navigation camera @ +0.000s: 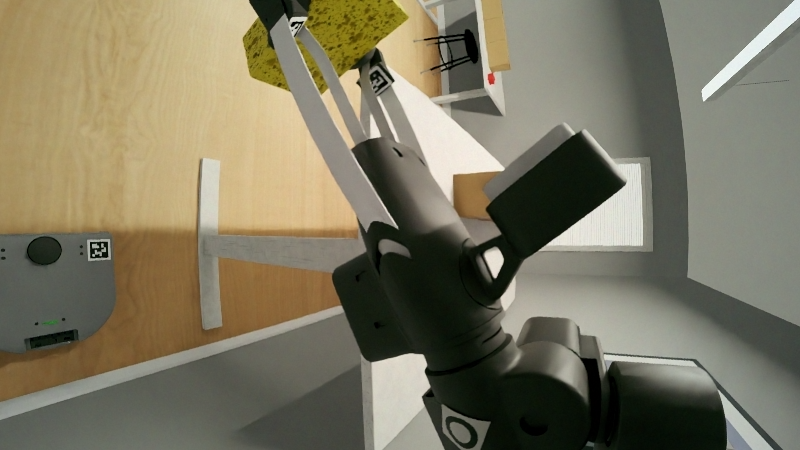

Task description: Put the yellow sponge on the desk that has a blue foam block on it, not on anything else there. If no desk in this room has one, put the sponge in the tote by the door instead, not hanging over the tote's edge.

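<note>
The yellow sponge (358, 30) is at the top of the sideways-turned view. My gripper (327, 40) is shut on it, with a fingertip at each side. The held sponge shows against the floor, beside the near white desk (447, 137); its height over the desk cannot be told. My wrist and gripper body hide much of this desk's top. No blue foam block shows on its visible parts. The far white desk (495, 101) bears a red block (491, 78). The tote does not show in this view.
A tan box (474, 195) stands on the near desk, partly behind my gripper. Its white leg (210, 279) stands on the floor near my grey base (61, 296). A row of tan boxes (495, 33) lines the far desk, with a black stool (471, 46) at it. A window (632, 204) is beyond.
</note>
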